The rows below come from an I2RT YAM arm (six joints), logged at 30 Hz.
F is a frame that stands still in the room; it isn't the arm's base.
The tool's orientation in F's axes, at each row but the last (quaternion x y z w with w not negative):
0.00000 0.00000 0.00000 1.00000
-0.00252 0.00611 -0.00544 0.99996
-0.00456 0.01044 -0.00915 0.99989
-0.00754 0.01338 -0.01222 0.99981
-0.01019 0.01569 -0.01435 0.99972
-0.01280 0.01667 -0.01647 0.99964
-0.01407 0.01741 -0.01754 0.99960
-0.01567 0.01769 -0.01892 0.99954
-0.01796 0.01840 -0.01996 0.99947
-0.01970 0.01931 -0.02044 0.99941
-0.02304 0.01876 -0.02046 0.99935
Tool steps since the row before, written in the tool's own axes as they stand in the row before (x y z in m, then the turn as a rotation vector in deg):
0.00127 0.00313 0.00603 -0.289 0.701 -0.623
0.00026 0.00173 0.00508 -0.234 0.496 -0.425
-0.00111 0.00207 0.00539 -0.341 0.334 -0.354
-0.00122 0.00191 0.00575 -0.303 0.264 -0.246
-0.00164 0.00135 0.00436 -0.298 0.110 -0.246
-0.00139 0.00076 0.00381 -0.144 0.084 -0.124
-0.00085 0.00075 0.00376 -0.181 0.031 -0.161
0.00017 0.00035 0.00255 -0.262 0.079 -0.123
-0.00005 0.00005 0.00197 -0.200 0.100 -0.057
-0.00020 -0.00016 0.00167 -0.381 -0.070 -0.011
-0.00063 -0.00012 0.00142 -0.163 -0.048 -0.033
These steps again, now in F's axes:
0.00127 0.00313 0.00603 -0.289 0.701 -0.623
0.00034 0.00175 0.00507 -0.234 0.496 -0.425
-0.00096 0.00214 0.00539 -0.342 0.337 -0.350
-0.00102 0.00202 0.00575 -0.303 0.268 -0.242
-0.00146 0.00148 0.00438 -0.302 0.114 -0.239
-0.00124 0.00090 0.00383 -0.145 0.086 -0.121
-0.00069 0.00088 0.00376 -0.185 0.033 -0.156
0.00027 0.00042 0.00253 -0.263 0.085 -0.116
0.00003 0.00012 0.00197 -0.198 0.106 -0.053
-0.00014 -0.00009 0.00168 -0.384 -0.054 0.006
-0.00058 -0.00003 0.00145 -0.166 -0.043 -0.025

